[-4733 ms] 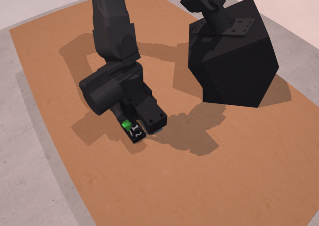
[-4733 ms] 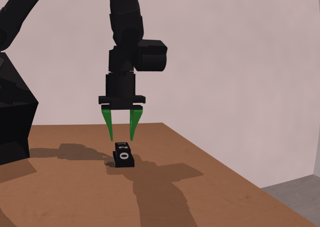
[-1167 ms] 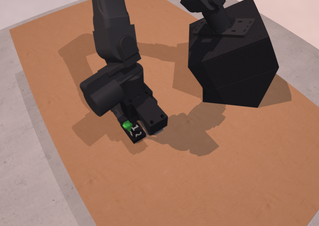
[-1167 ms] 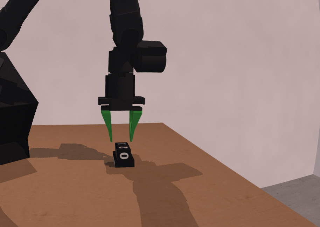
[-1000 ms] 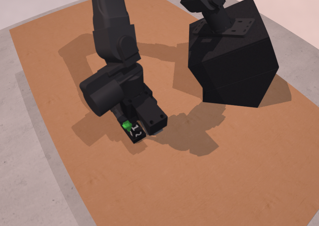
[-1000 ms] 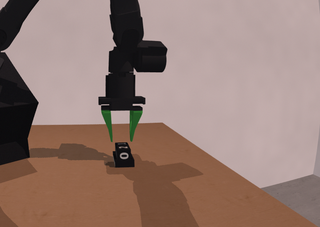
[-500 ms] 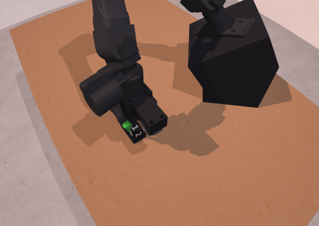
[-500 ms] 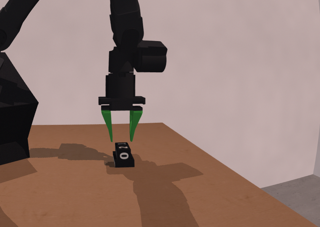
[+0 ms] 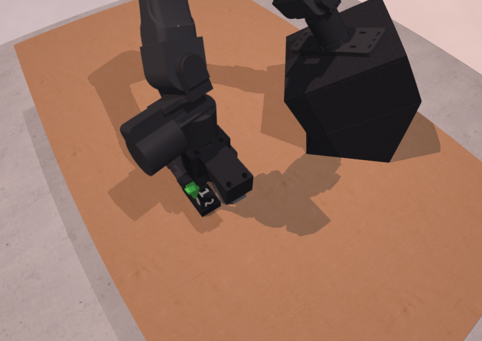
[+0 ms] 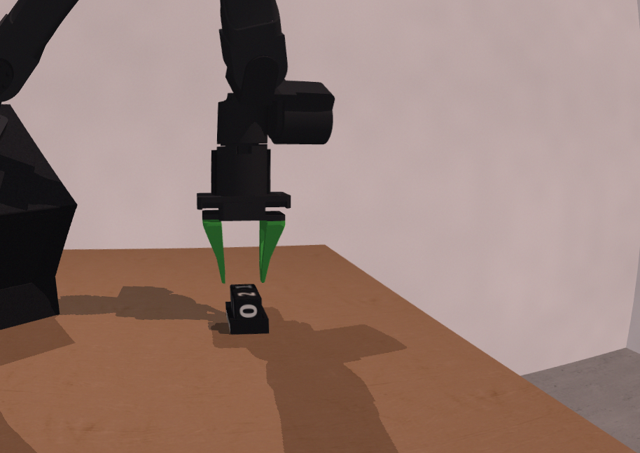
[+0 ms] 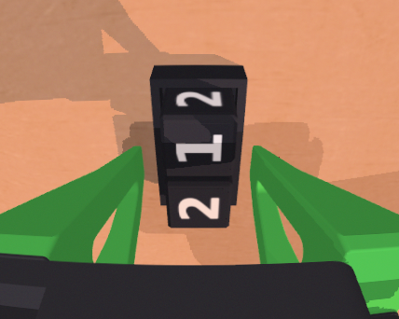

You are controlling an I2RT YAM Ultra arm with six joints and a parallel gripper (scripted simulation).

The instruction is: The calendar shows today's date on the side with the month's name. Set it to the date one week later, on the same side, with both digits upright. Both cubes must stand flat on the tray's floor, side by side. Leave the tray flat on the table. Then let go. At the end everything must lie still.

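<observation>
Right now the black tray is 20 mm to the right of my hand and 50 mm below it.
</observation>
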